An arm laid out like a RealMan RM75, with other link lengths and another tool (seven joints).
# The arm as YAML. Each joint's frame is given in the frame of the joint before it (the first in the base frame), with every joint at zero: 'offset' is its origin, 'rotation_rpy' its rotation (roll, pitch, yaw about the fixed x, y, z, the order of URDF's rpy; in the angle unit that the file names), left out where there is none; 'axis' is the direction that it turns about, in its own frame. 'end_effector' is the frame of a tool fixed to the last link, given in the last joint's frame.
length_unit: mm
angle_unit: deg
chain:
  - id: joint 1
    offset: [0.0, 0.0, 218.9]
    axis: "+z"
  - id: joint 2
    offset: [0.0, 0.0, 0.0]
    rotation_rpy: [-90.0, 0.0, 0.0]
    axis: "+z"
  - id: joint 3
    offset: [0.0, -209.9, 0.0]
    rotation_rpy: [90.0, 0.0, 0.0]
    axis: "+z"
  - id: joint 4
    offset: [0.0, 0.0, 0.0]
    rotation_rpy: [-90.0, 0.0, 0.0]
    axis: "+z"
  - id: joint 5
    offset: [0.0, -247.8, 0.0]
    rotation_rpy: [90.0, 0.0, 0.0]
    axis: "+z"
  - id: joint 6
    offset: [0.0, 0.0, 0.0]
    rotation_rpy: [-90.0, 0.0, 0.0]
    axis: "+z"
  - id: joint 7
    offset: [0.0, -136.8, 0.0]
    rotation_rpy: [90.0, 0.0, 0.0]
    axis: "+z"
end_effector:
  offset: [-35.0, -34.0, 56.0]
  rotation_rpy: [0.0, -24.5, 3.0]
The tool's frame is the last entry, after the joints.
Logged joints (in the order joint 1, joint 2, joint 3, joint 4, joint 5, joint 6, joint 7), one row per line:
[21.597, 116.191, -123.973, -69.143, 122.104, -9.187, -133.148]
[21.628, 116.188, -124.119, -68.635, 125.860, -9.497, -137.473]
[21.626, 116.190, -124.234, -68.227, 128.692, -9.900, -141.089]
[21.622, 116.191, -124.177, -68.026, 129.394, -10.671, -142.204]
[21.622, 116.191, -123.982, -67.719, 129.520, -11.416, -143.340]
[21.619, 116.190, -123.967, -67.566, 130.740, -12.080, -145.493]
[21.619, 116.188, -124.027, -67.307, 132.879, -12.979, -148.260]
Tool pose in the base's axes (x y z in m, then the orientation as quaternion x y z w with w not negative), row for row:
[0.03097, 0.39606, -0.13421, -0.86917, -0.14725, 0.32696, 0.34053]
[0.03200, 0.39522, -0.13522, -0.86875, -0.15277, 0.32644, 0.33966]
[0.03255, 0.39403, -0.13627, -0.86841, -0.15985, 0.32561, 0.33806]
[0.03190, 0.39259, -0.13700, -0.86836, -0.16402, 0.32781, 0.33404]
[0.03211, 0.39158, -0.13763, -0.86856, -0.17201, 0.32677, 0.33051]
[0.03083, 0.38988, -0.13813, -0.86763, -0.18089, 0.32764, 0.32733]
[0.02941, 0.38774, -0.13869, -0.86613, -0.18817, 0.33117, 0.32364]
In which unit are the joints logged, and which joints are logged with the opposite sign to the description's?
The joints are logged in degrees. Opposite sign: joint 6.
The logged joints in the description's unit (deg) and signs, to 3 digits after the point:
[21.597, 116.191, -123.973, -69.143, 122.104, 9.187, -133.148]
[21.628, 116.188, -124.119, -68.635, 125.860, 9.497, -137.473]
[21.626, 116.190, -124.234, -68.227, 128.692, 9.900, -141.089]
[21.622, 116.191, -124.177, -68.026, 129.394, 10.671, -142.204]
[21.622, 116.191, -123.982, -67.719, 129.520, 11.416, -143.340]
[21.619, 116.190, -123.967, -67.566, 130.740, 12.080, -145.493]
[21.619, 116.188, -124.027, -67.307, 132.879, 12.979, -148.260]

